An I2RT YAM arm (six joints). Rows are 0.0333 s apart.
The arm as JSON. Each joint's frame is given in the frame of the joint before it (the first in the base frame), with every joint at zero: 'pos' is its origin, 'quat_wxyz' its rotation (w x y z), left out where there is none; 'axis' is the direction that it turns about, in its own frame. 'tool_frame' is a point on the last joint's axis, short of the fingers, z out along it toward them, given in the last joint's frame.
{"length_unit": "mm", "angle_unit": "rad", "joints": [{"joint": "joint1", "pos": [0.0, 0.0, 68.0], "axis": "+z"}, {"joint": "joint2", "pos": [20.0, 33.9, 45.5], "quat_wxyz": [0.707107, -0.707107, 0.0, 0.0], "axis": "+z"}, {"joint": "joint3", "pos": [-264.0, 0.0, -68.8], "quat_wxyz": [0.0, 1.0, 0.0, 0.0], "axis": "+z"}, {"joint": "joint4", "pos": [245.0, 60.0, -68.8], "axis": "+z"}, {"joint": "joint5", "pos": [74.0, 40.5, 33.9], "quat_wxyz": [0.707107, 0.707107, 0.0, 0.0], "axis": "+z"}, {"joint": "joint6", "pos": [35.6, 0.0, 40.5], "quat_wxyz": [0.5, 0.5, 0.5, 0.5], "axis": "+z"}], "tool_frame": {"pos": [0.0, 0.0, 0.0], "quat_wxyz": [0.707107, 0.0, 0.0, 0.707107]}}
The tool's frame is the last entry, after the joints.
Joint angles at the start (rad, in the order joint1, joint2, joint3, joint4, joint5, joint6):
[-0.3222, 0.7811, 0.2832, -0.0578, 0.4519, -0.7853]
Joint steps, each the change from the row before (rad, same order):
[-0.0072, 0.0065, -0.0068, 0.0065, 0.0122, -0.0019]
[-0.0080, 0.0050, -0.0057, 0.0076, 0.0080, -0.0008]
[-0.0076, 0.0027, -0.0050, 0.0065, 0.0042, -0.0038]
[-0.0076, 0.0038, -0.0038, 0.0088, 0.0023, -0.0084]
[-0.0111, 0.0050, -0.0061, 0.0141, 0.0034, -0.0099]
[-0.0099, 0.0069, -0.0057, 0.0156, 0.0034, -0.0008]
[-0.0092, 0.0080, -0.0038, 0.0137, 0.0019, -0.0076]
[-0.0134, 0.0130, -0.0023, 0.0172, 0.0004, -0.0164]
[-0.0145, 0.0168, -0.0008, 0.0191, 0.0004, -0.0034]
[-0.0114, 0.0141, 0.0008, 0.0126, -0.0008, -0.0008]
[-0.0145, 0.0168, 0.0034, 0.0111, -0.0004, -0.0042]
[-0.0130, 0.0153, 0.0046, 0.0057, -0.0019, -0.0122]
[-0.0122, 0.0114, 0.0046, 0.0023, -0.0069, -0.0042]
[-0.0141, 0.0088, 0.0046, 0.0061, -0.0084, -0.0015]
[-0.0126, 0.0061, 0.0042, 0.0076, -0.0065, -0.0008]
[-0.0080, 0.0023, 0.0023, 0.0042, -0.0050, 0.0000]
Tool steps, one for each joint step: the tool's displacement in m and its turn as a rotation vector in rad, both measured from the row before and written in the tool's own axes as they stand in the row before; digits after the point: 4 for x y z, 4 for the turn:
[0.0023, 0.0010, 0.0016, 0.0074, 0.0185, -0.0015]
[0.0019, 0.0005, 0.0014, 0.0071, 0.0138, 0.0016]
[0.0017, 0.0003, 0.0011, 0.0054, 0.0096, -0.0007]
[0.0012, -0.0001, 0.0011, 0.0055, 0.0068, -0.0042]
[0.0018, -0.0001, 0.0016, 0.0088, 0.0093, -0.0033]
[0.0015, 0.0000, 0.0017, 0.0083, 0.0084, 0.0053]
[0.0012, -0.0001, 0.0017, 0.0062, 0.0075, -0.0024]
[0.0012, -0.0006, 0.0024, 0.0068, 0.0098, -0.0093]
[0.0010, -0.0008, 0.0028, 0.0068, 0.0110, 0.0041]
[0.0007, -0.0007, 0.0023, 0.0034, 0.0089, 0.0042]
[0.0007, -0.0013, 0.0027, 0.0038, 0.0126, 0.0015]
[0.0006, -0.0012, 0.0024, 0.0003, 0.0119, -0.0084]
[0.0005, -0.0012, 0.0020, -0.0031, 0.0072, -0.0005]
[0.0004, -0.0020, 0.0018, 0.0010, 0.0038, 0.0061]
[0.0002, -0.0022, 0.0014, 0.0043, 0.0018, 0.0078]
[0.0002, -0.0014, 0.0007, 0.0026, 0.0001, 0.0057]

